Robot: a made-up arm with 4 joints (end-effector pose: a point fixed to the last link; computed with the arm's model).
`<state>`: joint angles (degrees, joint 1 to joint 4).
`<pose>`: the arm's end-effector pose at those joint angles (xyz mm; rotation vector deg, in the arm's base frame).
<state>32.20 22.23 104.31 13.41</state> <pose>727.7 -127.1 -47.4 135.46 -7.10 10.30</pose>
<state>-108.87 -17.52 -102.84 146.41</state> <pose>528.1 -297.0 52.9 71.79 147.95 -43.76</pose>
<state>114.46 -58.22 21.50 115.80</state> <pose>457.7 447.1 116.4 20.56 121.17 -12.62</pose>
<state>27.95 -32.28 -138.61 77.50</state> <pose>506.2 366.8 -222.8 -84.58 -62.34 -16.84</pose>
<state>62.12 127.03 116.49 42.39</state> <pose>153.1 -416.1 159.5 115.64 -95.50 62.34</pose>
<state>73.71 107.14 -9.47 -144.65</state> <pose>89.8 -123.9 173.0 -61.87 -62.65 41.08</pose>
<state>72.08 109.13 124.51 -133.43</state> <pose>319.7 -264.5 11.2 65.56 120.31 -9.65</pose>
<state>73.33 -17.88 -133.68 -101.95</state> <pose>469.5 463.8 47.5 -48.94 52.11 108.92</pose>
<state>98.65 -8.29 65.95 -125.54</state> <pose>537.5 173.5 -26.4 90.05 -148.44 22.45</pose>
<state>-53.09 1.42 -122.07 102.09</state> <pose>627.1 -57.7 -142.0 -110.15 -139.13 -6.62</pose>
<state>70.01 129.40 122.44 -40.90</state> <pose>91.6 -351.5 27.2 -18.54 146.84 -57.87</pose>
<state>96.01 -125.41 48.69 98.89</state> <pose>-26.9 414.4 -64.8 -49.35 127.12 18.63</pose>
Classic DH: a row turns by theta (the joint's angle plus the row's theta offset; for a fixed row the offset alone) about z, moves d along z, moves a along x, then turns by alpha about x. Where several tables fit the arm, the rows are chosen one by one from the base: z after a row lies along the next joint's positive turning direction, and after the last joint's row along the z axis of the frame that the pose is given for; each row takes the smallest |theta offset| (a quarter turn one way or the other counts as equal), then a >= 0, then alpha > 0; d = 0 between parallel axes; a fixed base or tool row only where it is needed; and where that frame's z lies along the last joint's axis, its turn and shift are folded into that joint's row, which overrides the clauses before.
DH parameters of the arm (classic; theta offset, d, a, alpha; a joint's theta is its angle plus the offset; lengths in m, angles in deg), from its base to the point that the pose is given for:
base (fixed): 90 0.1262 0 90
joint 1: -90 0.2453 0.1139 90
joint 2: 0 0.0287 0.0987 -90
joint 3: -90 0.3686 0.0164 -90
joint 4: 71.13 0 -0.0915 180
tool (fixed): 161.13 0.1788 0 0

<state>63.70 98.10 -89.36 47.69</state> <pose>217.9 -234.6 408.8 -9.49 -33.63 -142.35</pose>
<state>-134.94 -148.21 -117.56 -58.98</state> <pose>-214.1 -145.0 135.2 -47.56 -161.46 35.56</pose>
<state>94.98 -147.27 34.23 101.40</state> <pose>-80.8 328.0 -63.9 -67.85 102.09 30.26</pose>
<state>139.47 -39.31 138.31 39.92</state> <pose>428.7 478.4 515.2 -60.43 -68.23 -31.75</pose>
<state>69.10 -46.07 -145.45 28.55</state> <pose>399.4 598.1 3.7 -64.38 -31.15 22.64</pose>
